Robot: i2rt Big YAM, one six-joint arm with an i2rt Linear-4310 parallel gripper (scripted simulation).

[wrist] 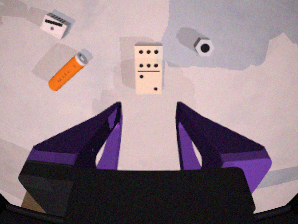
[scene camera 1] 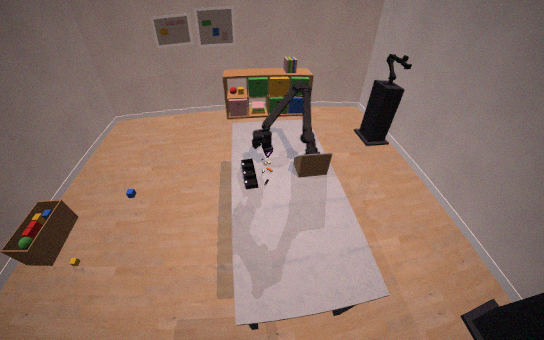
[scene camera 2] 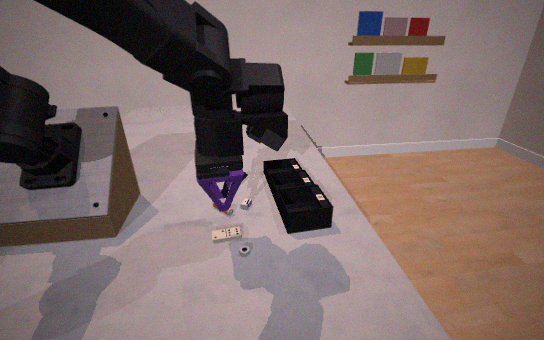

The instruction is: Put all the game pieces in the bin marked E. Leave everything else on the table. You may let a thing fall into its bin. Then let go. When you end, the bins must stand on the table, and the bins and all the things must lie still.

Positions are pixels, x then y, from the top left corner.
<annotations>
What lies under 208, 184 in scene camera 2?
My gripper.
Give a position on a cream domino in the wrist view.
148, 57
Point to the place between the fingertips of my gripper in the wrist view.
149, 109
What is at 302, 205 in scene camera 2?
A black three-compartment bin tray.
</annotations>
